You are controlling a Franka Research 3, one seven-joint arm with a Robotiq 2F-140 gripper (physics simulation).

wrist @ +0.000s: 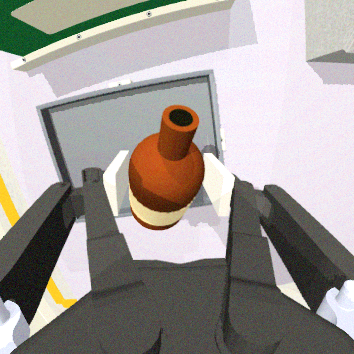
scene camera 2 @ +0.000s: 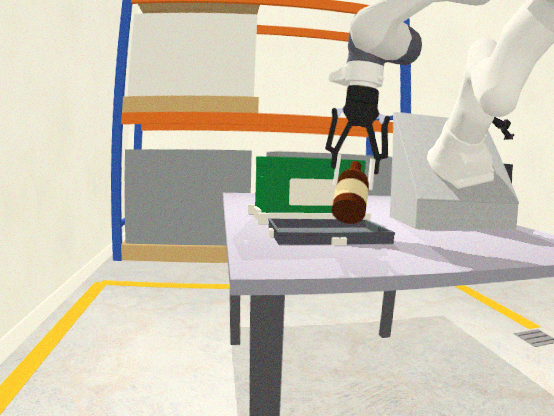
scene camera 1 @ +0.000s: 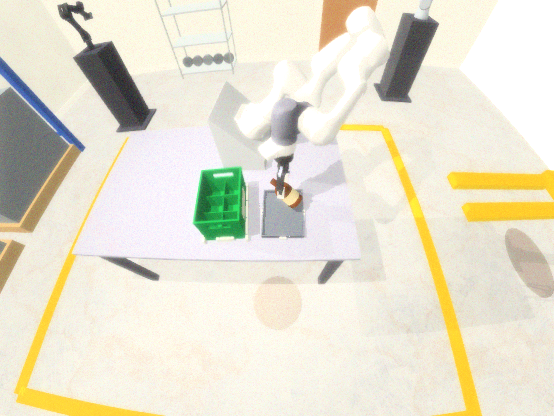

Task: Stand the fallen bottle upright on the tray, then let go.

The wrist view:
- my gripper: 165, 166
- brown bottle: 166, 169
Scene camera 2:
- my gripper: 352, 187
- brown bottle: 349, 205
